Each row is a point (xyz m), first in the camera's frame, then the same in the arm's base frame.
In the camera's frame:
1: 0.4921 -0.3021 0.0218
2: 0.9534 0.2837 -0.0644
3: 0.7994 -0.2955 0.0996
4: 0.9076 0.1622 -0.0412
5: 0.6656 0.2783 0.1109
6: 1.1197 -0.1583 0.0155
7: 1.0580 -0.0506 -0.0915
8: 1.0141 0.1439 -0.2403
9: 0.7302 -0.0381 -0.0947
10: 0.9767 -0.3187 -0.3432
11: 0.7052 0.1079 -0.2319
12: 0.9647 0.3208 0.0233
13: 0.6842 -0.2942 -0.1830
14: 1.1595 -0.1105 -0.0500
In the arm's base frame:
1: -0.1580 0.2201 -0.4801
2: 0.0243 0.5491 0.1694
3: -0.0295 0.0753 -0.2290
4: 0.0131 0.4607 0.0722
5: -0.2799 0.5447 0.0245
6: 0.1903 0.1156 0.0513
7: 0.2017 0.2781 0.0333
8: 0.2307 0.5231 0.0650
9: 0.0001 0.4020 -0.1940
10: 0.4132 0.2478 -0.2769
11: 0.0457 0.5976 -0.1737
12: -0.0440 0.5233 0.2315
13: 0.1089 0.2760 -0.4126
14: 0.2498 0.1748 0.0846

